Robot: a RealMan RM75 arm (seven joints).
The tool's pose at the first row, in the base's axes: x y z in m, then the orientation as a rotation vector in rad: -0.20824 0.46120 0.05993 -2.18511 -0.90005 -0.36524
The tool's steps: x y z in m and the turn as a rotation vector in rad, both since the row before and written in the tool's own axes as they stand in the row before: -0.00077 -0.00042 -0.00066 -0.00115 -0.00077 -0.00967; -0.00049 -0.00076 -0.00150 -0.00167 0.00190 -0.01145; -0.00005 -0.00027 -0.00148 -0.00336 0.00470 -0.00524; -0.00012 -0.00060 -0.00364 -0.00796 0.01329 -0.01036; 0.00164 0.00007 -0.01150 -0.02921 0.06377 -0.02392; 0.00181 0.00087 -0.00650 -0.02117 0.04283 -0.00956; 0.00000 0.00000 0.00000 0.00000 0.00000 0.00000; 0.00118 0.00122 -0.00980 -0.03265 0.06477 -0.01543; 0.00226 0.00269 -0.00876 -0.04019 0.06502 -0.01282
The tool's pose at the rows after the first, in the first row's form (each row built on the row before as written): -0.20907 0.46055 0.06022 -2.18278 -0.91133 -0.36970; -0.20993 0.45959 0.06141 -2.17920 -0.92314 -0.37812; -0.21014 0.45863 0.06255 -2.17845 -0.92643 -0.38742; -0.21063 0.45623 0.06531 -2.17654 -0.93071 -0.41075; -0.20955 0.44867 0.07406 -2.16749 -0.92174 -0.50529; -0.20817 0.44426 0.07905 -2.16377 -0.90768 -0.56634; -0.20817 0.44426 0.07905 -2.16377 -0.90768 -0.56634; -0.20763 0.43681 0.08561 -2.15632 -0.88654 -0.65925; -0.20578 0.42964 0.09146 -2.15365 -0.85997 -0.75521
